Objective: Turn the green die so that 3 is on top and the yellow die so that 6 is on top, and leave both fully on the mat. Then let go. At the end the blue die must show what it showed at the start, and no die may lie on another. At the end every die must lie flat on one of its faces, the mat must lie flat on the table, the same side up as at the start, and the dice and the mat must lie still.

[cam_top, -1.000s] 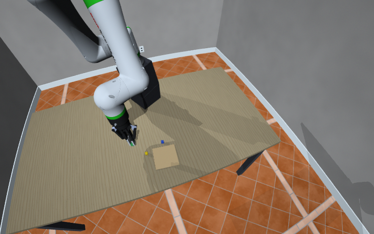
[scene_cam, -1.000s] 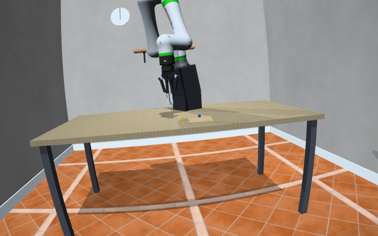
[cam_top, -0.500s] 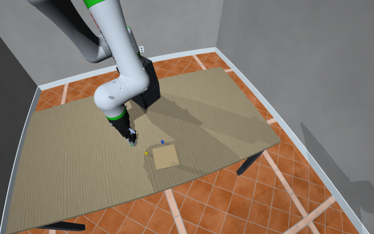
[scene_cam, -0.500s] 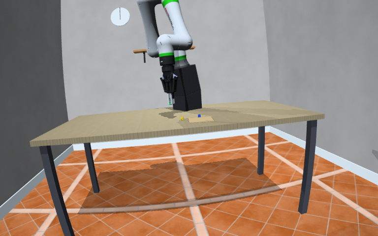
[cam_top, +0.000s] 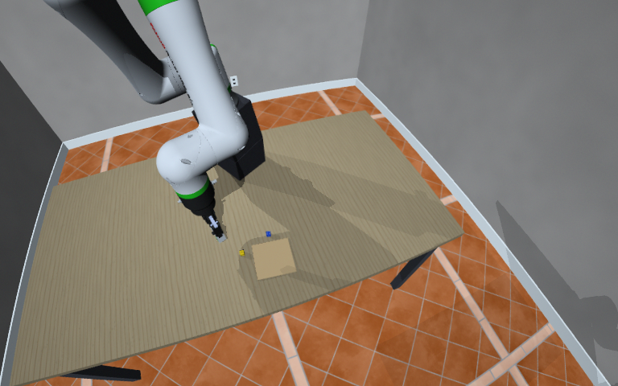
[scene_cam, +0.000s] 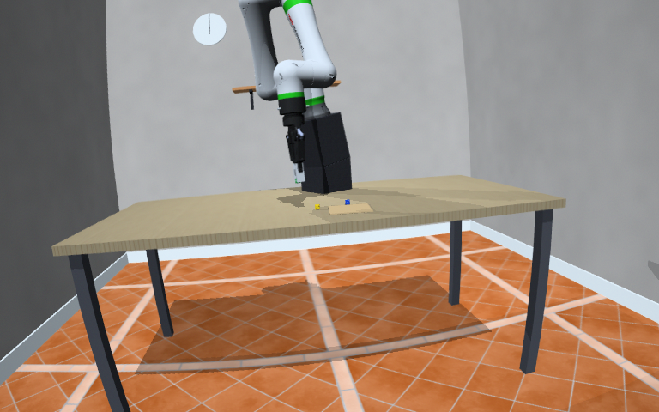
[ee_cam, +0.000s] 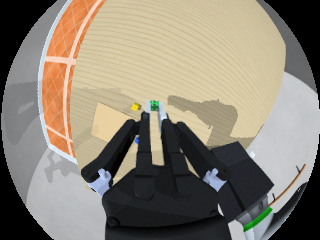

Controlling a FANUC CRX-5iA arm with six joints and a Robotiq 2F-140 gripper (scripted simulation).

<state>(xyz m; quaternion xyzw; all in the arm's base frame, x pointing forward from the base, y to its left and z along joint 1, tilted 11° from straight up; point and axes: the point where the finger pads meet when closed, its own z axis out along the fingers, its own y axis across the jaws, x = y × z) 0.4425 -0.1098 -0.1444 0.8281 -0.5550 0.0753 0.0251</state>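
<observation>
Right now my hand is 30 mm above the green die. Round my hand: tan mat (160 mm to the left, 130 mm below, 80 mm ahead); blue die (170 mm to the left, 120 mm below, 30 mm behind); yellow die (120 mm below, 60 mm to the left, 30 mm ahead).
</observation>
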